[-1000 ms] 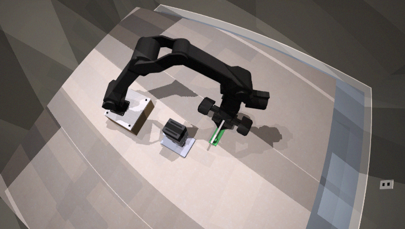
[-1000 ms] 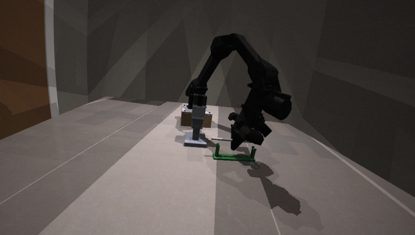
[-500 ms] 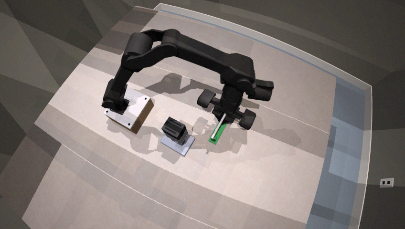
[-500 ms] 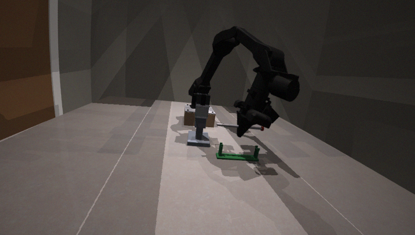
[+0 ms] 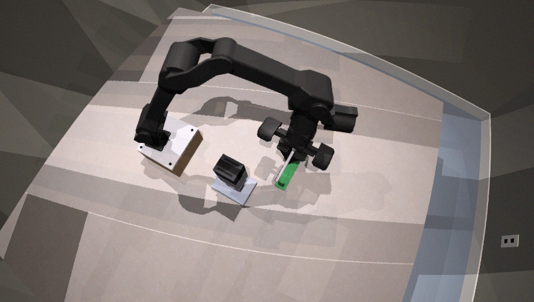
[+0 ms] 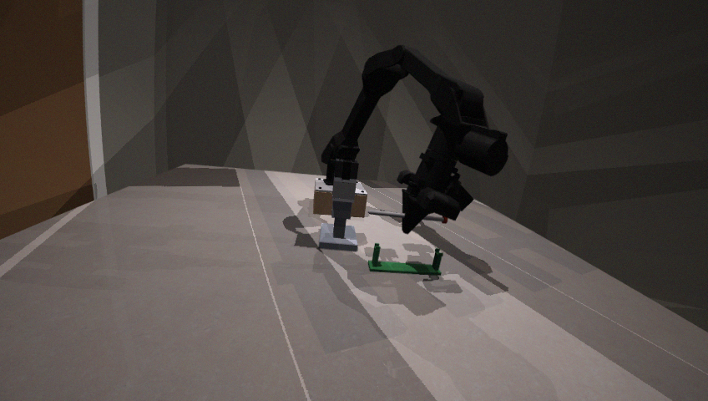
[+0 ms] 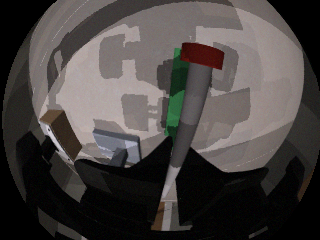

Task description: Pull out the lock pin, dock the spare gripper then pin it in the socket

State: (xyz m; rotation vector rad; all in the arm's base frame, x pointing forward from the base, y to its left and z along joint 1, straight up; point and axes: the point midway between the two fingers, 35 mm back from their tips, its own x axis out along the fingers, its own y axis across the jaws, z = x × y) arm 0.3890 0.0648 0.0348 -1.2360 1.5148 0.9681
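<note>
The green cradle is 5 cm below my gripper tip, 1 cm to the left of it and 1 cm ahead of it. Round my gripper tip: grey mount: 12 cm behind, 9 cm to the right, 2 cm below; then spare gripper: 12 cm behind, 10 cm to the right, 5 cm above.
</note>
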